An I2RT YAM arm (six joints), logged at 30 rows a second.
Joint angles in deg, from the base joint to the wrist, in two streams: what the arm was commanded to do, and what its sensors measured. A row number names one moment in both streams.
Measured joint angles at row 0:
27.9 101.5 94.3 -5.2 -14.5 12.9
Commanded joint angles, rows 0 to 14:
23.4 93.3 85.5 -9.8 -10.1 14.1
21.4 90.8 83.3 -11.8 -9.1 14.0
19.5 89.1 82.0 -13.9 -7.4 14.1
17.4 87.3 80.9 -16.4 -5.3 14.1
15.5 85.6 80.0 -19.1 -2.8 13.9
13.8 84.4 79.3 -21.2 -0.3 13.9
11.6 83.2 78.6 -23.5 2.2 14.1
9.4 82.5 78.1 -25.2 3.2 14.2
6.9 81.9 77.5 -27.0 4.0 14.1
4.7 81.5 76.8 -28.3 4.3 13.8
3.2 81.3 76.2 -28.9 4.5 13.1
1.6 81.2 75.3 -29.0 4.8 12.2
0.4 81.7 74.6 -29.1 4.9 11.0
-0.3 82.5 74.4 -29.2 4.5 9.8
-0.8 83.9 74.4 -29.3 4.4 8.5
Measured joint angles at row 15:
-0.2 82.3 75.4 -25.6 2.9 12.0
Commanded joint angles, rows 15 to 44:
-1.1 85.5 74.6 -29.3 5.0 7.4
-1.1 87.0 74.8 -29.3 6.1 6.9
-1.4 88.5 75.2 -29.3 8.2 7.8
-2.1 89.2 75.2 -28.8 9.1 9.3
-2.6 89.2 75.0 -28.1 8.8 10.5
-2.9 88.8 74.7 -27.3 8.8 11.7
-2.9 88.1 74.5 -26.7 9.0 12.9
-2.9 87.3 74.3 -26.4 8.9 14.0
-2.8 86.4 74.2 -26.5 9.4 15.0
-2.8 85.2 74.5 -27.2 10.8 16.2
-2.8 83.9 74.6 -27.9 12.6 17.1
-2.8 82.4 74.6 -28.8 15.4 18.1
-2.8 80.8 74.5 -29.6 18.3 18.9
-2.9 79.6 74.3 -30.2 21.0 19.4
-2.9 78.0 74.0 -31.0 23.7 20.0
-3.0 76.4 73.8 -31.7 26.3 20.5
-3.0 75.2 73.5 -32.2 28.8 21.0
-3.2 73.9 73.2 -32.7 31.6 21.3
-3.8 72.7 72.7 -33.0 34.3 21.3
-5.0 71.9 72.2 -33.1 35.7 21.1
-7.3 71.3 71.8 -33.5 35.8 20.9
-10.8 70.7 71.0 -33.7 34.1 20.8
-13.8 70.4 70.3 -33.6 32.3 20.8
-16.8 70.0 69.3 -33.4 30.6 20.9
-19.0 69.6 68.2 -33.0 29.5 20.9
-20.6 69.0 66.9 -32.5 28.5 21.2
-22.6 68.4 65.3 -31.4 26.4 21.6
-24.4 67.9 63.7 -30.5 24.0 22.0
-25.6 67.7 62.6 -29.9 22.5 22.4
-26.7 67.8 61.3 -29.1 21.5 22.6
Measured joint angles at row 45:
-24.6 68.9 63.7 -30.2 26.2 20.7
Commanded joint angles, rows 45 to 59:
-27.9 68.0 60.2 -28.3 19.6 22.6
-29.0 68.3 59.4 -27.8 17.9 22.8
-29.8 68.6 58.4 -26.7 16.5 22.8
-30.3 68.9 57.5 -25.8 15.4 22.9
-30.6 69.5 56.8 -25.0 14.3 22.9
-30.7 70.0 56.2 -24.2 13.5 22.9
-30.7 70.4 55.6 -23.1 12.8 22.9
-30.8 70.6 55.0 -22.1 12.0 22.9
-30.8 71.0 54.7 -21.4 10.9 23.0
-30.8 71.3 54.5 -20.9 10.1 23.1
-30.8 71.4 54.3 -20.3 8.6 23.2
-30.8 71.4 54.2 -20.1 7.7 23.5
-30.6 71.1 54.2 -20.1 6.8 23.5
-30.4 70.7 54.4 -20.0 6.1 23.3
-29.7 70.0 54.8 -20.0 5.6 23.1
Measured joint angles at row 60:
-30.6 71.1 54.7 -22.2 9.4 22.7
